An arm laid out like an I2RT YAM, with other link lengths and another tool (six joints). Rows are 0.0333 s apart.
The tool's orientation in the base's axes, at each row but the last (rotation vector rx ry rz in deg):
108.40, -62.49, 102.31
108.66, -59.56, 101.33
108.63, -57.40, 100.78
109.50, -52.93, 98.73
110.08, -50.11, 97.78
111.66, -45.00, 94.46
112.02, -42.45, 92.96
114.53, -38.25, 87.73
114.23, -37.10, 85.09
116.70, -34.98, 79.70
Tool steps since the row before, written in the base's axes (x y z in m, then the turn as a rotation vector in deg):
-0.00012, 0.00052, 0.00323, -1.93, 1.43, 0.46
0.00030, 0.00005, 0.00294, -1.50, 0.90, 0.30
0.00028, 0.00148, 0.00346, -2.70, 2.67, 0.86
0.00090, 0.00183, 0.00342, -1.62, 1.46, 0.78
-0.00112, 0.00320, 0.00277, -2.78, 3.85, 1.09
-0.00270, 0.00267, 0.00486, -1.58, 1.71, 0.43
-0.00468, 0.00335, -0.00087, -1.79, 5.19, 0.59
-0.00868, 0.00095, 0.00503, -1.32, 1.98, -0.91
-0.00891, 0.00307, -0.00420, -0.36, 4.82, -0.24
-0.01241, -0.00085, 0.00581, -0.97, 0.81, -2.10
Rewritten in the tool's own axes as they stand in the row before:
0.00292, -0.00112, -0.00099, 0.14, 0.30, -2.42
0.00280, -0.00091, -0.00030, 0.11, 0.39, -1.73
0.00297, -0.00189, -0.00136, 0.25, -0.08, -3.88
0.00299, -0.00236, -0.00115, 0.44, 0.02, -2.27
0.00211, -0.00176, -0.00341, 0.27, -0.91, -4.78
0.00414, -0.00015, -0.00457, 0.03, -0.17, -2.36
-0.00187, 0.00070, -0.00547, -0.19, -2.57, -4.88
0.00277, 0.00565, -0.00787, -1.32, -0.68, -2.07
-0.00657, 0.00314, -0.00731, -0.55, -3.28, -3.51
0.00116, 0.01005, -0.00928, -2.34, -0.39, -0.62

